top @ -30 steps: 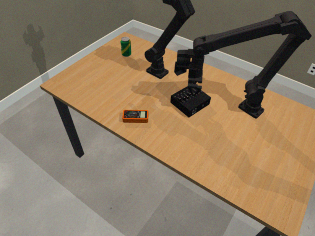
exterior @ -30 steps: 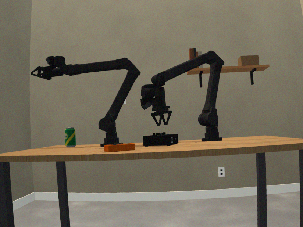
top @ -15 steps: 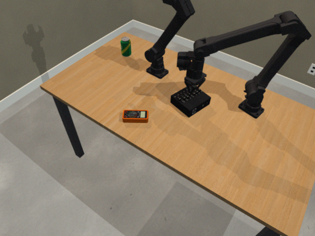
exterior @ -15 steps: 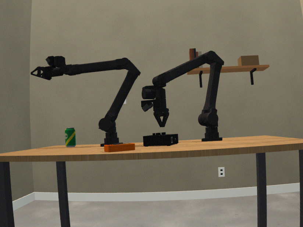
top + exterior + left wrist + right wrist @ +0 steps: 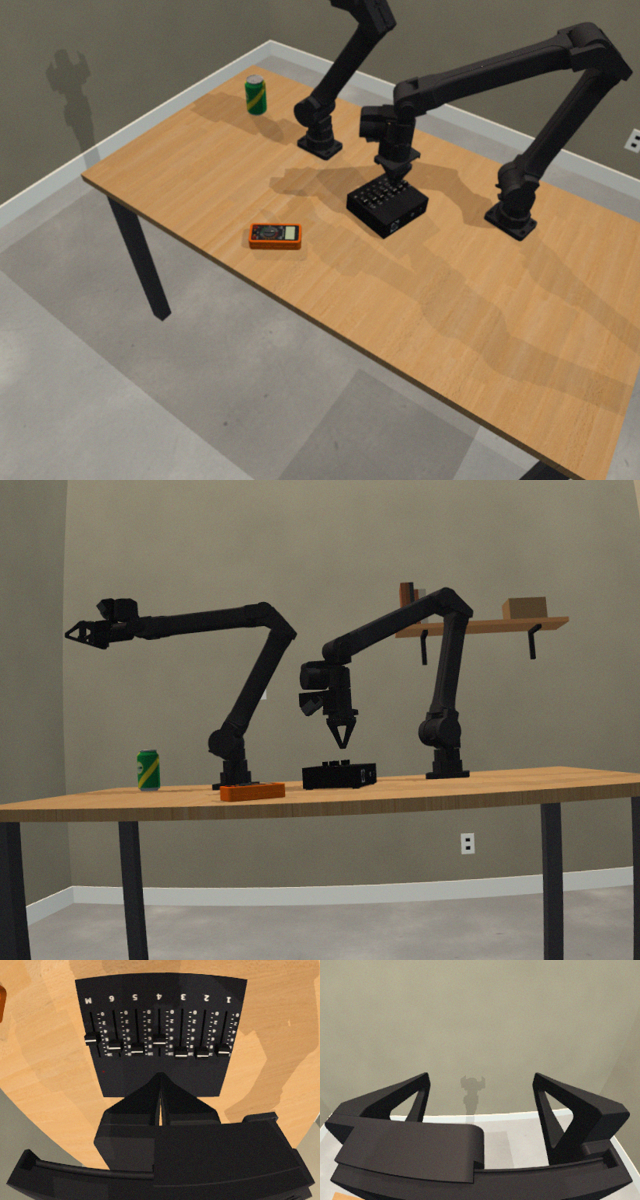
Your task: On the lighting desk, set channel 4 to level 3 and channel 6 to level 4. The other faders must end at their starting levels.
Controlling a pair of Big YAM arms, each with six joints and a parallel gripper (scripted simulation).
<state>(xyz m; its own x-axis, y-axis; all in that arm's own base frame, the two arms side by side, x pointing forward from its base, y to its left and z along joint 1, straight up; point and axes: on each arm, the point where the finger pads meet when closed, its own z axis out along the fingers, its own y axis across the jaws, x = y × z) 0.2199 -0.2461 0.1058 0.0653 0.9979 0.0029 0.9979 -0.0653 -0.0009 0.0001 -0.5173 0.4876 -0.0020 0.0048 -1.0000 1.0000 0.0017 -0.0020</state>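
The channel 4 fader cap is 40 mm below my left hand, 20 mm to the right of it and 10 mm behind it. From my left hand the other things lie so: M fader cap (60 mm ahead, 50 mm to the right, 40 mm below); channel 5 fader cap (40 mm below, 20 mm to the right, 20 mm ahead); channel 6 fader cap (40 mm below, 40 mm ahead, 30 mm to the right).
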